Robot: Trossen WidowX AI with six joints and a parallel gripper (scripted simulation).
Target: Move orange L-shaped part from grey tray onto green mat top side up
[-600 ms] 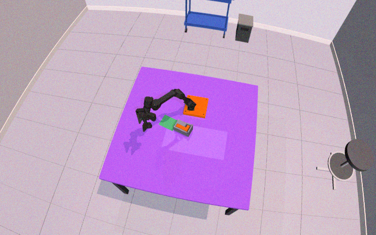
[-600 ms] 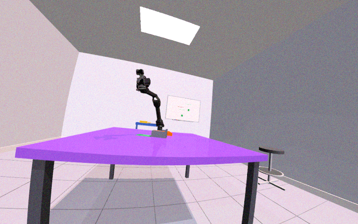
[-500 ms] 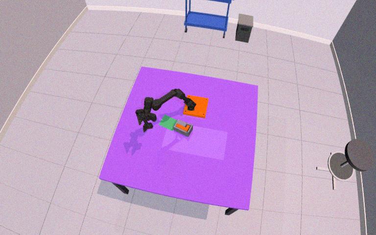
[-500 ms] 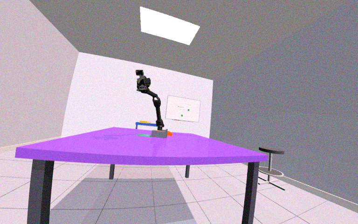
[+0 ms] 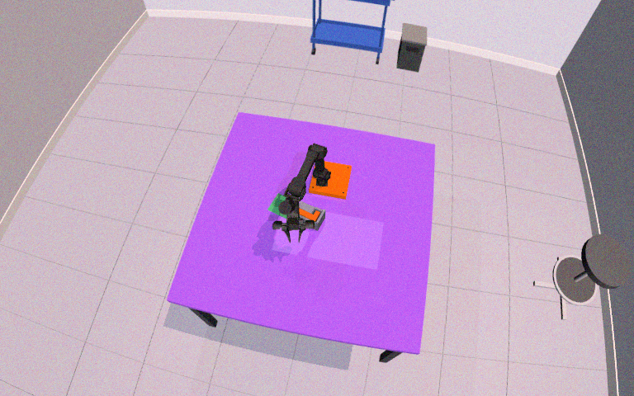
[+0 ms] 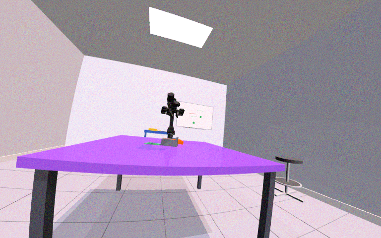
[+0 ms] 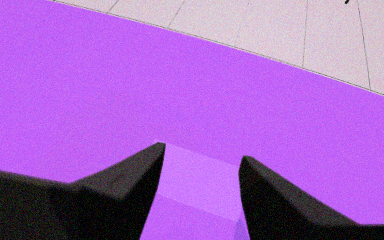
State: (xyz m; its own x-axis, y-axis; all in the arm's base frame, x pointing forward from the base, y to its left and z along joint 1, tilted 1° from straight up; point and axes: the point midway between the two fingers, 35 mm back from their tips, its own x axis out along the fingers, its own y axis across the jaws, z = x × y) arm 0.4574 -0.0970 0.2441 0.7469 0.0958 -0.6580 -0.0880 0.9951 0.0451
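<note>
The orange L-shaped part lies 26 cm behind my gripper tip, 20 cm below it and 5 cm to the left of it. From my gripper tip the other things lie so: green mat: 32 cm behind, 27 cm below, 10 cm to the right.
</note>
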